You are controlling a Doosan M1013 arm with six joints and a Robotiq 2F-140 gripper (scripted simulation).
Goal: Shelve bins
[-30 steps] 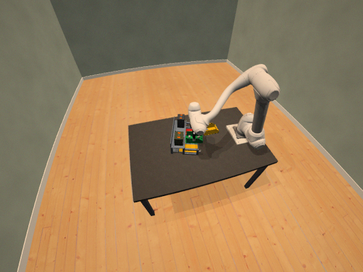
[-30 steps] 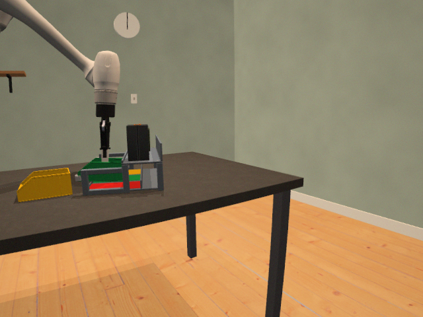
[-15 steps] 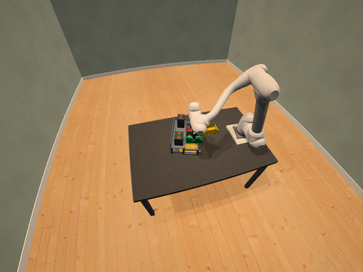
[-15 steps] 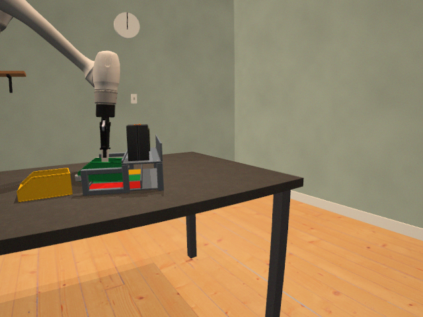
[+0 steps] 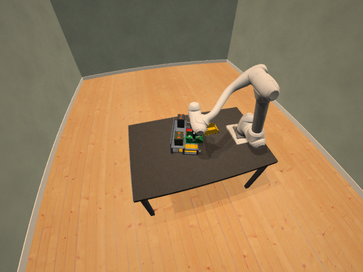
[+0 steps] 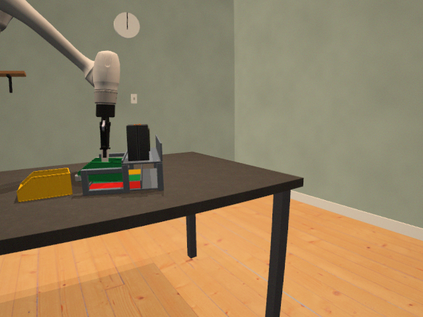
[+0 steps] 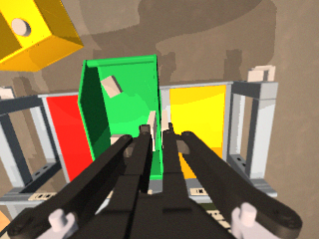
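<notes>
Now: hand 50 mm to the left of the green bin, 40 mm above it and 10 mm past it. Also, from my hand: yellow bin: 210 mm behind, 170 mm to the right, 50 mm below.
</notes>
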